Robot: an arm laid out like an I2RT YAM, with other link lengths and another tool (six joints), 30 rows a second.
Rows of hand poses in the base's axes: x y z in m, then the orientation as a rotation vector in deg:
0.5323 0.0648 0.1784 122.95 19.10 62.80
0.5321 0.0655 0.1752 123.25 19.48 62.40
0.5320 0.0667 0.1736 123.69 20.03 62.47
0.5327 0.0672 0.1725 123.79 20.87 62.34
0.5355 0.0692 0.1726 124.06 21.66 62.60
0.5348 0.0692 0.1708 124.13 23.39 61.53
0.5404 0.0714 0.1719 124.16 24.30 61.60
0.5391 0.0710 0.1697 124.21 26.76 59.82
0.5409 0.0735 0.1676 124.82 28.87 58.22
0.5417 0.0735 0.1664 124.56 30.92 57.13
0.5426 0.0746 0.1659 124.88 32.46 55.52
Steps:
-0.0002 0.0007 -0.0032 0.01 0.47 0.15
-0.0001 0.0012 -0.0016 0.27 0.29 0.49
0.0007 0.0005 -0.0011 -0.16 0.35 0.54
0.0028 0.0020 0.0001 0.15 0.18 0.70
-0.0007 0.0000 -0.0018 -0.74 1.14 0.77
0.0056 0.0022 0.0011 -0.13 0.23 0.66
-0.0013 -0.0004 -0.0022 -1.17 1.75 1.01
0.0018 0.0025 -0.0021 -0.52 1.80 0.94
0.0008 0.0000 -0.0012 -1.00 1.11 1.00
0.0009 0.0011 -0.0005 -0.63 1.52 0.51

